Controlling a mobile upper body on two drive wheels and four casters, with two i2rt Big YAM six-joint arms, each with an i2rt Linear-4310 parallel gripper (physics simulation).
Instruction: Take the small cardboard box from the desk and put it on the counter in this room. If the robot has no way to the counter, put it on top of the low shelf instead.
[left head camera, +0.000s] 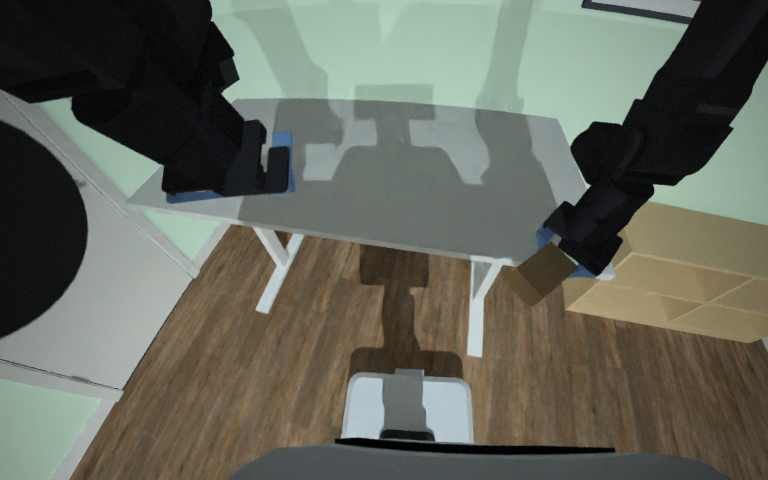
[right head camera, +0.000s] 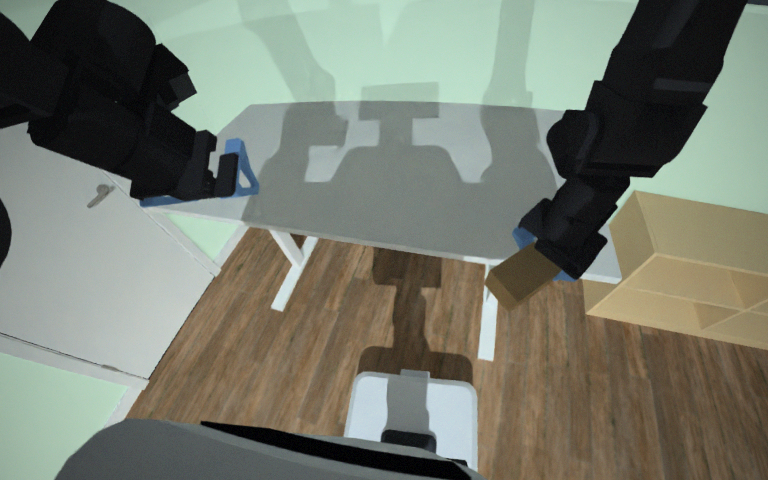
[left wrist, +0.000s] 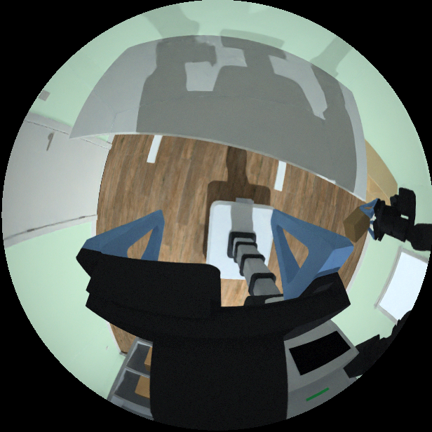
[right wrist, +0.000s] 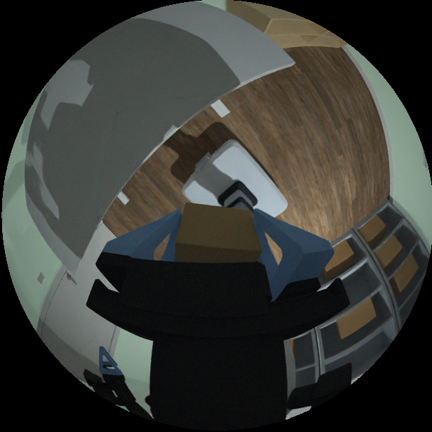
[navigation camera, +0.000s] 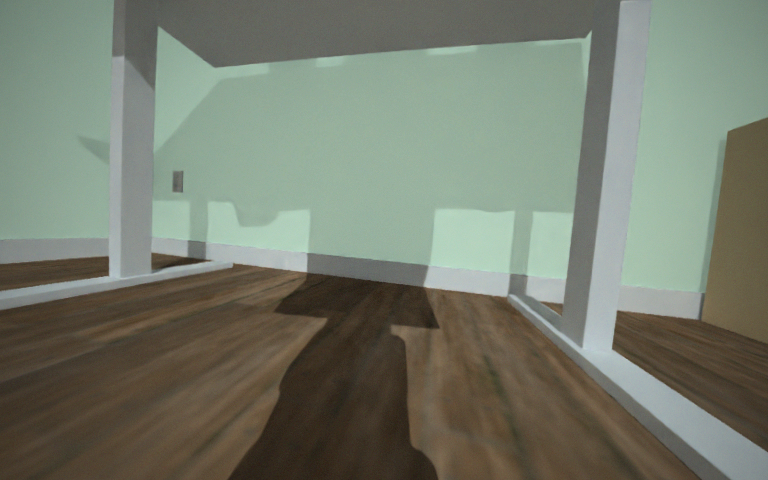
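Note:
The small cardboard box is in my right gripper, which is shut on it. It is held in the air at the desk's near right edge in the head views. My left gripper is open and empty, over the desk's left part. The grey desk stands against the wall. The low wooden shelf stands right of it. The counter does not show.
A door is at the left. The desk's white legs stand ahead of my white base. A grey rack with several cardboard boxes shows at the lower right of the right wrist view.

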